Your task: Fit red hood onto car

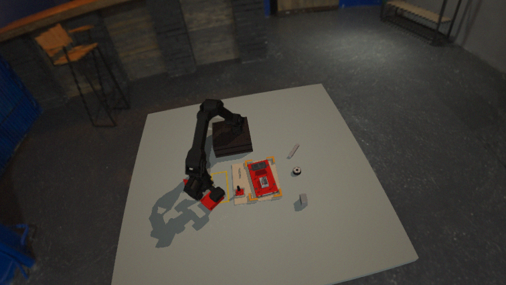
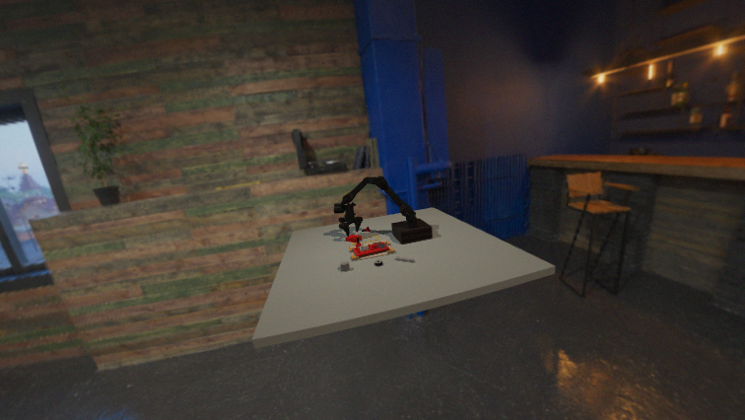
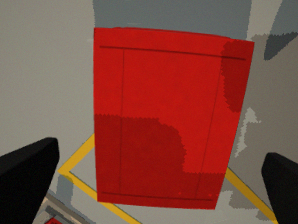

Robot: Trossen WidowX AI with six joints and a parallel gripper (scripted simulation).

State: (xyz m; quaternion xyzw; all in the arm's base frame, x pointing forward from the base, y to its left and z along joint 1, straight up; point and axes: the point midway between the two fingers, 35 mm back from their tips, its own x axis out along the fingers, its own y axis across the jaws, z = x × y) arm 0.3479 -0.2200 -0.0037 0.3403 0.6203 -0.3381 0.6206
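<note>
Right now the red hood is 3 cm below my gripper tip. From my gripper tip the other things lie so: grey engine block 27 cm to the left, 2 cm below; black wheel 2 cm behind, 44 cm to the left, 4 cm below; tan jig board 4 cm behind, 24 cm to the left, 3 cm below.
</note>
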